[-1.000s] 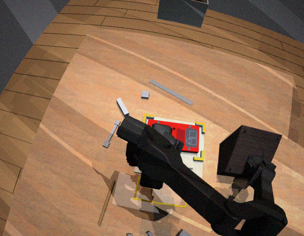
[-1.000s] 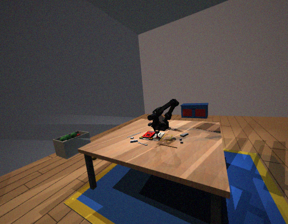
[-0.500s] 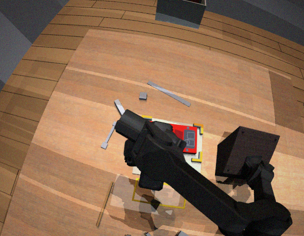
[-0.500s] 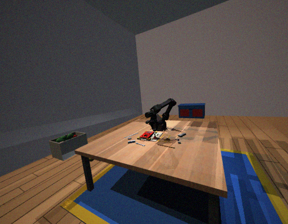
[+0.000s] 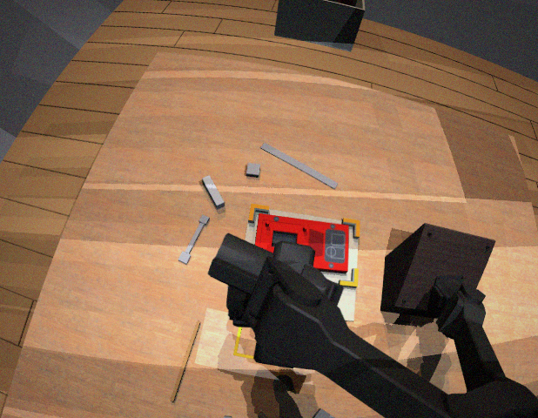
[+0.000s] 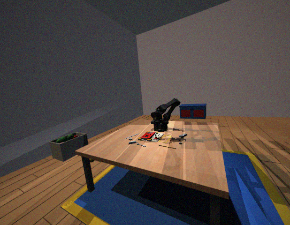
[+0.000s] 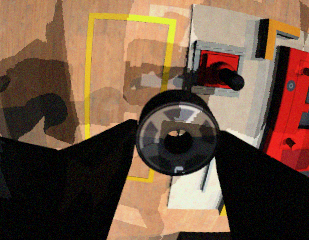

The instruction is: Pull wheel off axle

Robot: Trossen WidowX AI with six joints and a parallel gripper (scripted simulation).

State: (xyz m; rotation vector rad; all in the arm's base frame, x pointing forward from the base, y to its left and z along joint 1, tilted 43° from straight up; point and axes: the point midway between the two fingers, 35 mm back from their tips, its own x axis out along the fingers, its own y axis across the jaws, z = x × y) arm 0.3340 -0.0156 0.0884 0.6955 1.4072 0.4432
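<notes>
Right now the upright axle is 7 cm below my gripper tip, 5 cm to the right of it and 2 cm ahead of it. Round my gripper tip: thin wooden stick: 16 cm ahead, 11 cm below, 10 cm to the left; dark grey wheel: right at my gripper tip; long strip: 37 cm to the right, 11 cm below, 5 cm behind.
</notes>
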